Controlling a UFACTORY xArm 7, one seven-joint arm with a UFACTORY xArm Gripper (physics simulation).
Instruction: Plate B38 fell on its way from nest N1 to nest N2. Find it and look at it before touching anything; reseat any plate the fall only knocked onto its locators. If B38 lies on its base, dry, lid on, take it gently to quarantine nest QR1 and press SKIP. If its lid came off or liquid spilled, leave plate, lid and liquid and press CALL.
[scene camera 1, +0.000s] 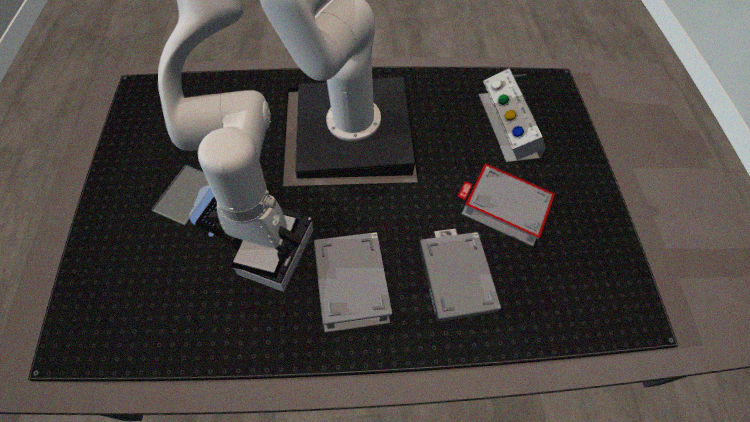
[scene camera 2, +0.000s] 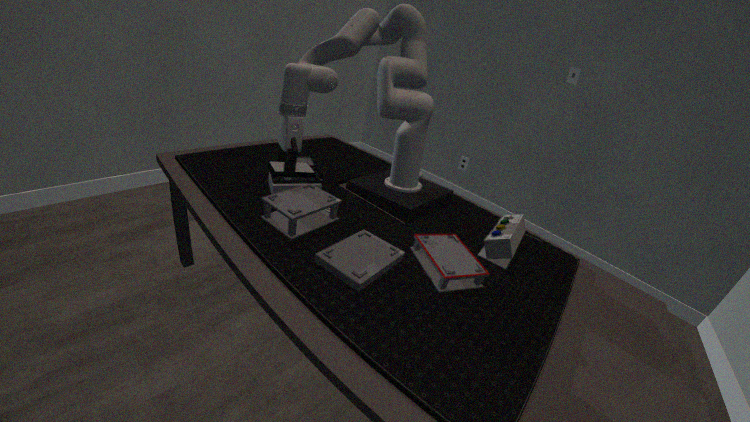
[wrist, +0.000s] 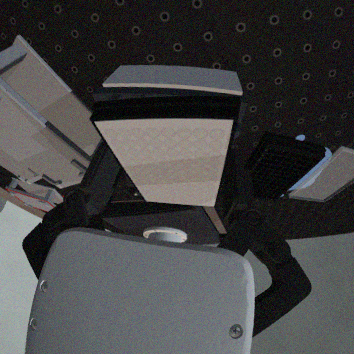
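Pixels of known places: gripper, fingertip midpoint: (scene camera 1: 262, 249) (scene camera 2: 285, 168) (wrist: 169, 156); arm's base, origin of the base link: (scene camera 1: 353, 119) (scene camera 2: 402, 185) (wrist: 164, 233).
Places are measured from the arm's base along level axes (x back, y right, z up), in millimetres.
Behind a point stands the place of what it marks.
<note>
My gripper (scene camera 1: 264, 250) {x -339, y 194, z 40 mm} (scene camera 2: 292, 156) {x -339, y 194, z 40 mm} (wrist: 169, 156) {x -339, y 194, z 40 mm} is down over a lidded black plate (scene camera 1: 254, 258) {x -359, y 206, z 47 mm} (wrist: 165, 151) {x -351, y 198, z 46 mm} that sits on the leftmost nest (scene camera 1: 274, 284) {x -392, y 177, z 0 mm} (wrist: 172, 75) {x -378, y 208, z -4 mm}. Its fingers stand on both long sides of the plate and press on it. Behind the arm lies a second black plate (scene camera 1: 205, 218) {x -231, y 324, z -17 mm} (wrist: 281, 161) {x -240, y 288, z -16 mm} with its wells bare. Pale blue liquid (scene camera 1: 197, 208) {x -199, y 349, z -28 mm} (wrist: 316, 168) {x -193, y 346, z -29 mm} shows under its far edge. Its grey lid (scene camera 1: 176, 195) {x -163, y 397, z -27 mm} (wrist: 326, 175) {x -172, y 367, z -27 mm} lies apart on the mat beside it. The red-rimmed quarantine nest (scene camera 1: 510, 202) {x -255, y -308, z 10 mm} (scene camera 2: 448, 257) {x -266, y -315, z 10 mm} holds nothing.
Two bare grey nests (scene camera 1: 352, 280) {x -406, y 33, z 27 mm} (scene camera 1: 459, 275) {x -399, y -173, z -8 mm} stand in a row to the right of the gripper. A button box (scene camera 1: 511, 115) {x -41, y -359, z 40 mm} (scene camera 2: 503, 236) {x -99, y -386, z 43 mm} with white, green, yellow and blue buttons stands at the back right. The arm's base block (scene camera 1: 351, 151) {x -90, y 12, z -4 mm} is at the back middle.
</note>
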